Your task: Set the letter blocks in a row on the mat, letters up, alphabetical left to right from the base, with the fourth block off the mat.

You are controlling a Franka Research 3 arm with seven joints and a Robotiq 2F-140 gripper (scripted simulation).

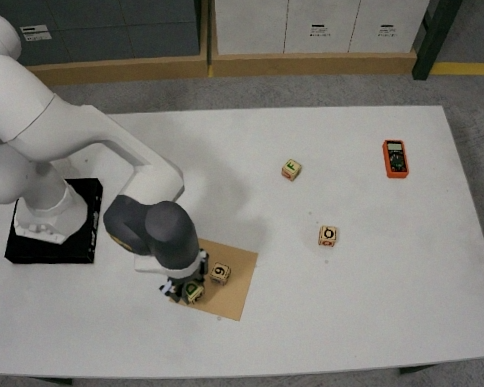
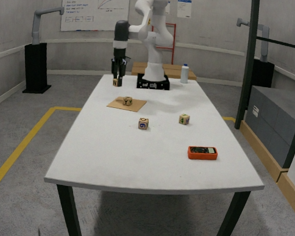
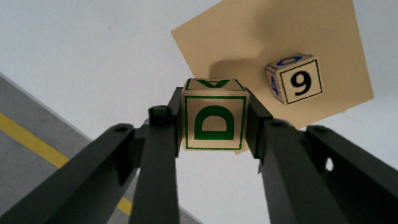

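My gripper is now 50 mm short of the tan mat, 70 mm to the right of it and 130 mm above it. Also, from my hand: orange multimeter 630 mm ahead, 440 mm to the left, 120 mm below; then block 10 mm below; then white bottle 580 mm behind, 520 mm to the left, 50 mm below.
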